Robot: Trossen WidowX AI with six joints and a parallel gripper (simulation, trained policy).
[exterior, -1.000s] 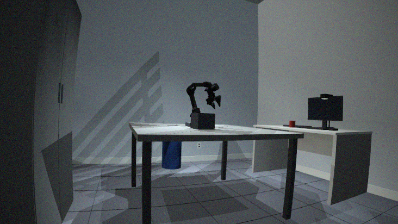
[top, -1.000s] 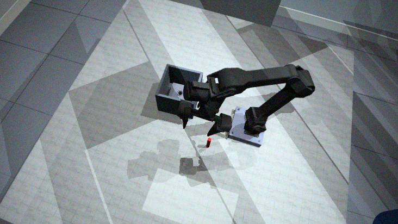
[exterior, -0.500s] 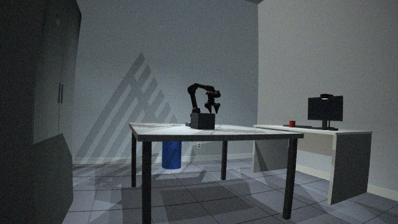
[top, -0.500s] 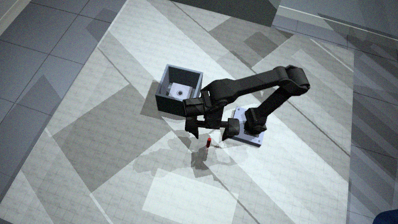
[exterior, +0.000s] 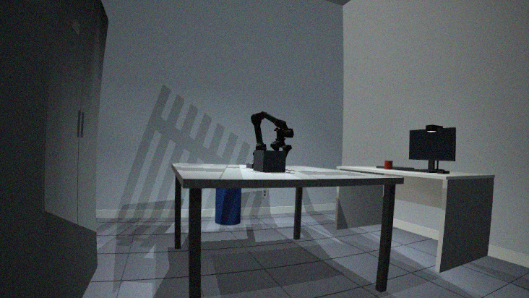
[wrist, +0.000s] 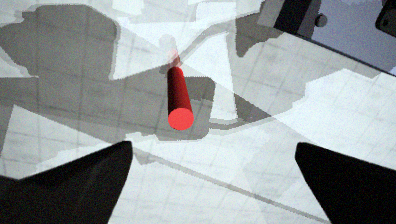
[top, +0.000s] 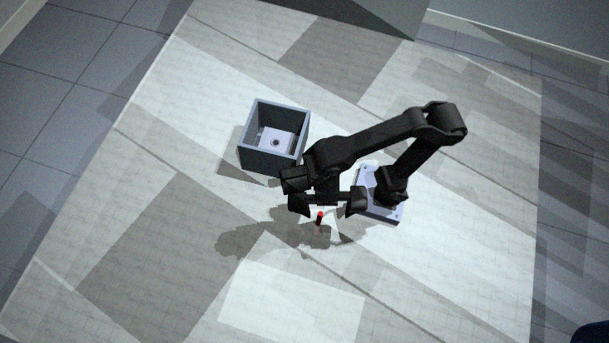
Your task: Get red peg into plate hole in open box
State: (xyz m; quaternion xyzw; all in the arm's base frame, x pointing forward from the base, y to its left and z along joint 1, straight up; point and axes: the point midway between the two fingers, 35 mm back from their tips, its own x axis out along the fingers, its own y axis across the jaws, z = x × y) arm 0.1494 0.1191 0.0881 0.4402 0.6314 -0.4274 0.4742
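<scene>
The red peg lies 50 mm below my gripper tip, 20 mm ahead of it and 10 mm to the right of it. Round my gripper tip: light plate: 200 mm ahead, 190 mm to the right, 50 mm below.
</scene>
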